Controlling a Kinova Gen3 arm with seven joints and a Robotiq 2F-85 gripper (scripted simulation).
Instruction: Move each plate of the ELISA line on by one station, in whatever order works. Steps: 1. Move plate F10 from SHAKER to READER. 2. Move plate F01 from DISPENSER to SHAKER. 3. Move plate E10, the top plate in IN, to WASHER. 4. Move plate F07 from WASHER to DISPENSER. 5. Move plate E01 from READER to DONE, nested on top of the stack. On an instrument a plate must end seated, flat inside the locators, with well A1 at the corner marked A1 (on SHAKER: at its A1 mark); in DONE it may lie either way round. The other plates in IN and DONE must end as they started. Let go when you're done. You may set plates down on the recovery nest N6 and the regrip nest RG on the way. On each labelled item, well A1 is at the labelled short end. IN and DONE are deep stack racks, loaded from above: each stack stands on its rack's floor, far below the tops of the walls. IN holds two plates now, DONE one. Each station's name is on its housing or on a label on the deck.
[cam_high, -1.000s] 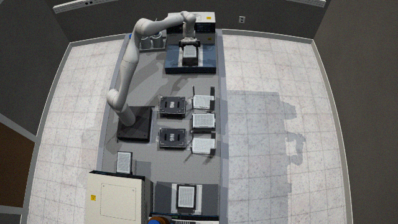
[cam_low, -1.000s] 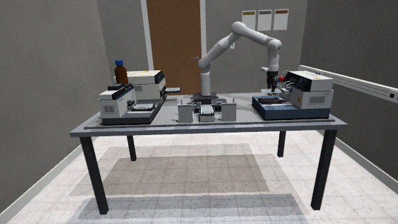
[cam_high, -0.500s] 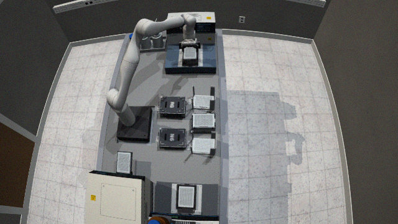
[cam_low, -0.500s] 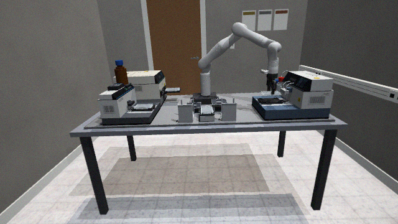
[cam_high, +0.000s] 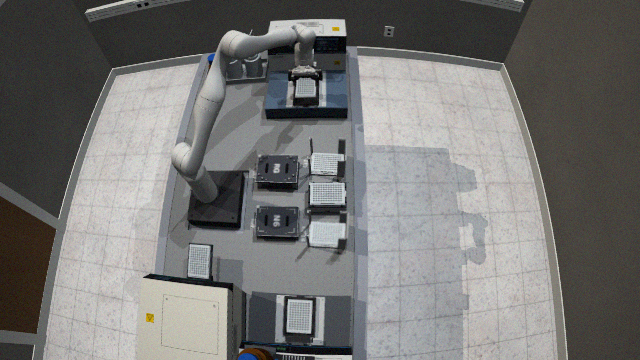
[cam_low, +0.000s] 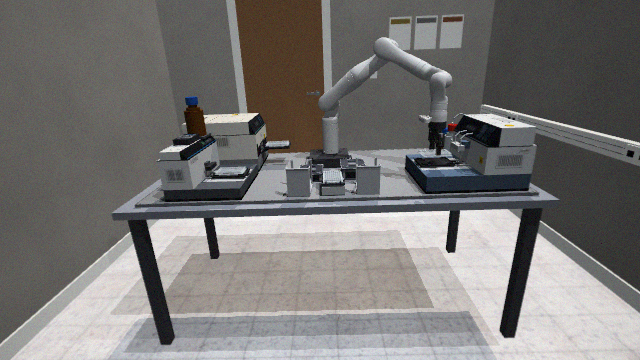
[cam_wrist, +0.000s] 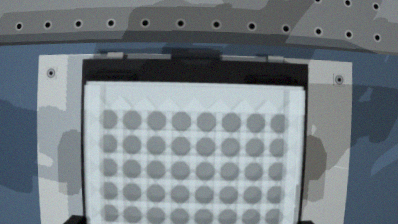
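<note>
The washer nest lies 5 cm below my hand. From my hand the other things lie so: dark pull-out tray: 37 cm behind, 78 cm to the right, 3 cm below; then regrip nest: 10 cm behind, 37 cm to the right, 8 cm below.
</note>
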